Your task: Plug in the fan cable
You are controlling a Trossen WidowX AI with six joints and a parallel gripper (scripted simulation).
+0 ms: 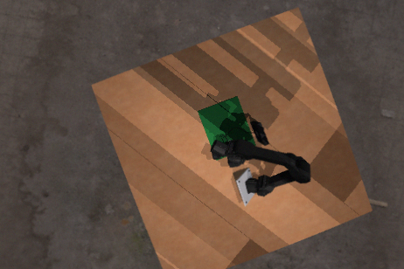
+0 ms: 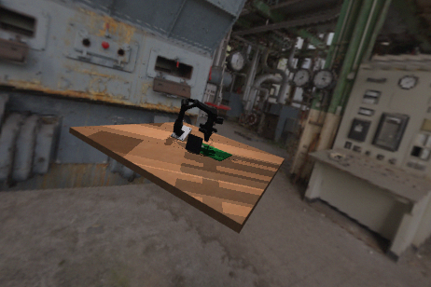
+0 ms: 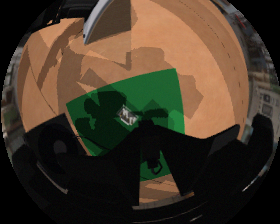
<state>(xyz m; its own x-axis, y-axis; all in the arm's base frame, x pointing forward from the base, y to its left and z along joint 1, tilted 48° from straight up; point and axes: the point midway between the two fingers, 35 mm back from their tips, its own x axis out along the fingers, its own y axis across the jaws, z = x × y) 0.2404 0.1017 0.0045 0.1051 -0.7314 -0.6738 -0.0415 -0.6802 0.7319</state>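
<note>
Now: the green board 9 cm ahead of my gripper tip, 8 cm below it and 2 cm to the right of it. Also, from my gripper tip: black plug: 1 cm ahead, 1 cm above; black fan: 18 cm to the right, 3 cm ahead, 1 cm below.
</note>
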